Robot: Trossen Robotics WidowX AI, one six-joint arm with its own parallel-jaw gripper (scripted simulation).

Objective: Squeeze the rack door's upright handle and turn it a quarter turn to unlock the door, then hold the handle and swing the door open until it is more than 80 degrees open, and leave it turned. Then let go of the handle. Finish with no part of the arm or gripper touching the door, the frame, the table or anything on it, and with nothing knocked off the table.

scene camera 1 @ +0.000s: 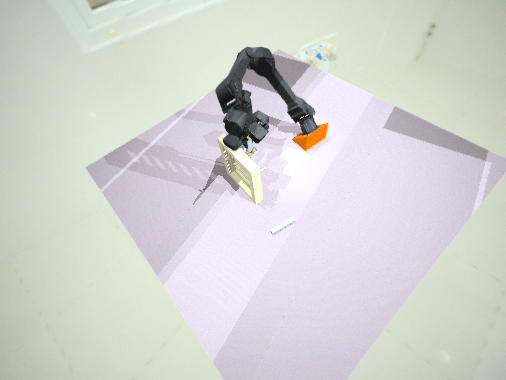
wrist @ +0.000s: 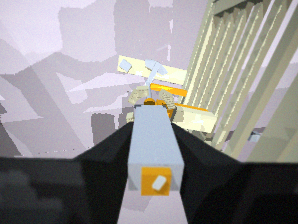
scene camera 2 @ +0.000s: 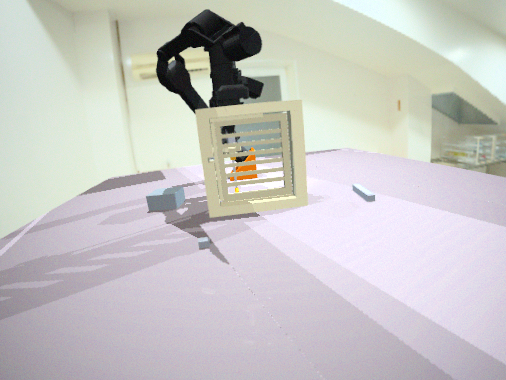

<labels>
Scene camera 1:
my gripper
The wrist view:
my gripper
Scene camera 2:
my gripper
blue-grey block
</labels>
